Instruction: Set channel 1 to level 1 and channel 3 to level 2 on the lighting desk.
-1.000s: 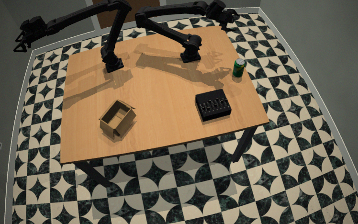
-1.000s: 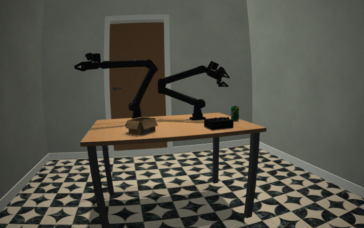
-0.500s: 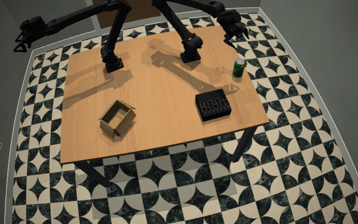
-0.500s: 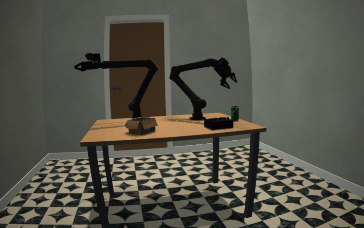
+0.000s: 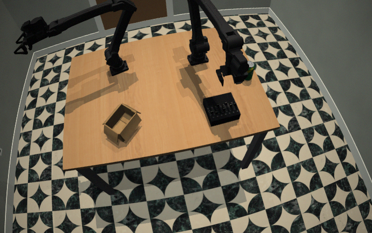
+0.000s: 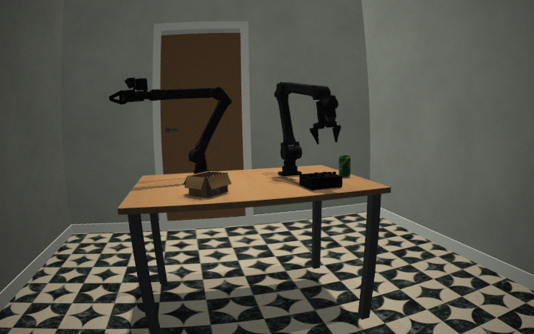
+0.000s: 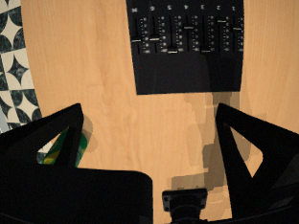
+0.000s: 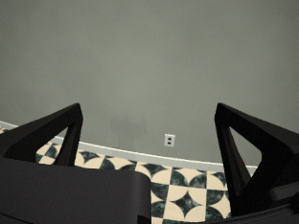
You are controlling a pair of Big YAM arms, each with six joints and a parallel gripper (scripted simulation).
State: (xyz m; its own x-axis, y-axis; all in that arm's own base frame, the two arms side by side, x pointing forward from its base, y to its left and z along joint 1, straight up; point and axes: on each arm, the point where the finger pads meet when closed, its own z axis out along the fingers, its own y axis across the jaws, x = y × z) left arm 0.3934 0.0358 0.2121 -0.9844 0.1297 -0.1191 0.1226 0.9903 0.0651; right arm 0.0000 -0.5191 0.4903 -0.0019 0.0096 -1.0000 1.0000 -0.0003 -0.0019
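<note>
Right now my left hand is 150 mm above the channel 1 fader knob, 100 mm to the left of it and 60 mm short of it. The rest, counted from my left hand: channel 2 cap: 150 mm below, 80 mm to the right, 70 mm ahead; channel 3 knob: 150 mm below, 60 mm to the right, 20 mm ahead; channel 4 fader cap: 150 mm below, 50 mm ahead, 40 mm to the right.
</note>
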